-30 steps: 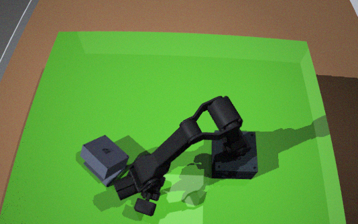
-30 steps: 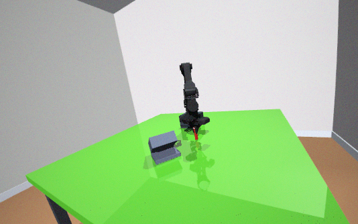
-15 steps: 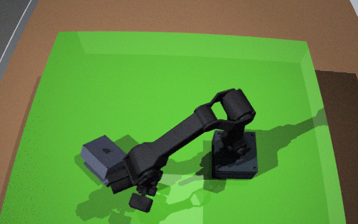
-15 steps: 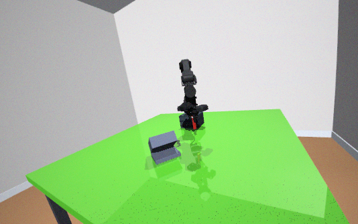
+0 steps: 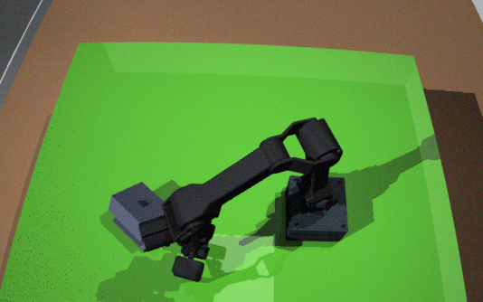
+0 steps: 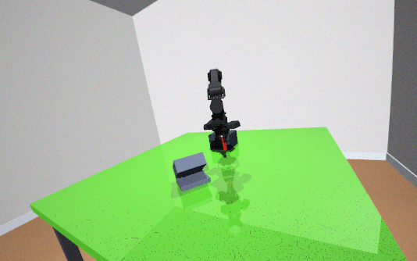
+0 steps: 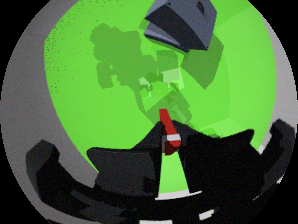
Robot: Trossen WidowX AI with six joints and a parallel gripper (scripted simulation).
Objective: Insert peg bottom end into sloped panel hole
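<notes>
The grey sloped panel is 19 cm ahead of my gripper tip, 8 cm to the right of it and 5 cm below it. Also, from my gripper tip: red peg 2 cm above.
</notes>
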